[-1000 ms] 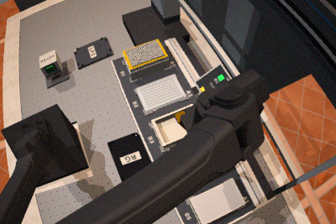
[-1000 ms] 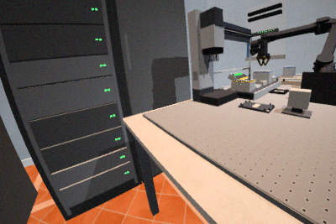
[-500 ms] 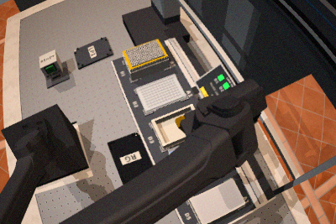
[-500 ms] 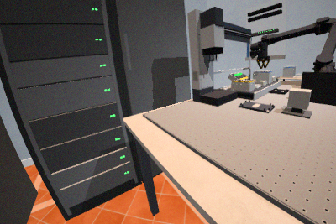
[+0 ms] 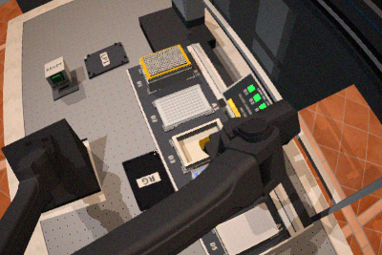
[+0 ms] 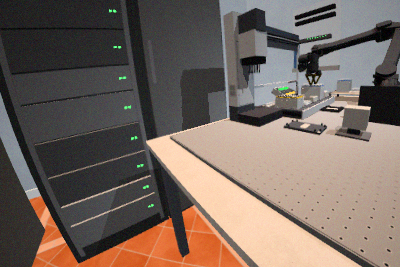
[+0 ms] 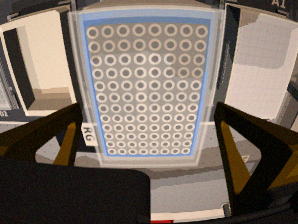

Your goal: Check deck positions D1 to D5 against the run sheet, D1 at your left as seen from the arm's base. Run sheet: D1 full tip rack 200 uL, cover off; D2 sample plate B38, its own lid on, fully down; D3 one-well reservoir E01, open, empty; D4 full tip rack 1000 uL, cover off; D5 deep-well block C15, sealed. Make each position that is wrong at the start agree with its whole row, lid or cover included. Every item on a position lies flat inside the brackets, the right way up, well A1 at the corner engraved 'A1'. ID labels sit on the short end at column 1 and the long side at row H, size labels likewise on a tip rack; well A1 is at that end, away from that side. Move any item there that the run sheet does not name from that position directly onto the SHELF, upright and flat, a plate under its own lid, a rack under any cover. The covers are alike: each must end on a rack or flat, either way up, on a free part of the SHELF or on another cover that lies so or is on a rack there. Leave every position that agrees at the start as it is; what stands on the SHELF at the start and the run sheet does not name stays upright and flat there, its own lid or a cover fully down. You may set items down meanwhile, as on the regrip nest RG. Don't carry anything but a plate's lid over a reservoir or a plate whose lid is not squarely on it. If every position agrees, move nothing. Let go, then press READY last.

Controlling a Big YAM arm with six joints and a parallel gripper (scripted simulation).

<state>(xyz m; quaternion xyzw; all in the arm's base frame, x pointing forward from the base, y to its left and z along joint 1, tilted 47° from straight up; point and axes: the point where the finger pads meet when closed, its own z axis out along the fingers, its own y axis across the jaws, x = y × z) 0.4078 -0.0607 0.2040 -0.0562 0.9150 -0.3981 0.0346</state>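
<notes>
Now: hand 4 cm above the blue-framed tip rack, 1 cm to the right of it and 1 cm short of it. The rest, counted from my hand: one-well reservoir (12 cm to the left, 10 cm below, 1 cm behind); sealed block (12 cm to the right, 9 cm below, 1 cm ahead); black regrip nest (16 cm behind, 15 cm below, 10 cm to the left).
</notes>
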